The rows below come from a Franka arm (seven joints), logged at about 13 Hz.
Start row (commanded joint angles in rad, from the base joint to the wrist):
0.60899 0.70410 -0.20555 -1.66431 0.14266 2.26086 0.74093
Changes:
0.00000 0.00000 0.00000 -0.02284 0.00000 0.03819 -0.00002
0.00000 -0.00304 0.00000 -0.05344 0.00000 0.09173 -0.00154
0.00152 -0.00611 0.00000 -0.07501 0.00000 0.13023 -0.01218
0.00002 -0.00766 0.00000 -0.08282 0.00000 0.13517 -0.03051
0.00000 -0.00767 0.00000 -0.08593 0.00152 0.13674 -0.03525
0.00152 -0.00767 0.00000 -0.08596 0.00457 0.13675 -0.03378
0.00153 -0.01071 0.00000 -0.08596 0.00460 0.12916 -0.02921
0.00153 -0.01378 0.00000 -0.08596 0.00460 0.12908 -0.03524
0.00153 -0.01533 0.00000 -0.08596 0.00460 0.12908 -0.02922
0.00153 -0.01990 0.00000 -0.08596 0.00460 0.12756 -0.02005
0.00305 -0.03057 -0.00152 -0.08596 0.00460 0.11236 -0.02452
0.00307 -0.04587 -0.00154 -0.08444 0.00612 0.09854 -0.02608
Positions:
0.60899 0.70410 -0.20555 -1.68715 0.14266 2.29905 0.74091
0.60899 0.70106 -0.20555 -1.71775 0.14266 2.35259 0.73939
0.61051 0.69799 -0.20555 -1.73932 0.14266 2.39109 0.72875
0.60901 0.69644 -0.20555 -1.74713 0.14266 2.39603 0.71042
0.60899 0.69643 -0.20555 -1.75024 0.14418 2.39760 0.70568
0.61051 0.69643 -0.20555 -1.75027 0.14723 2.39761 0.70715
0.61052 0.69339 -0.20555 -1.75027 0.14726 2.39002 0.71172
0.61052 0.69032 -0.20555 -1.75027 0.14726 2.38994 0.70569
0.61052 0.68877 -0.20555 -1.75027 0.14726 2.38994 0.71171
0.61052 0.68420 -0.20555 -1.75027 0.14726 2.38842 0.72088
0.61204 0.67353 -0.20707 -1.75027 0.14726 2.37322 0.71641
0.61206 0.65823 -0.20709 -1.74875 0.14878 2.35940 0.71485

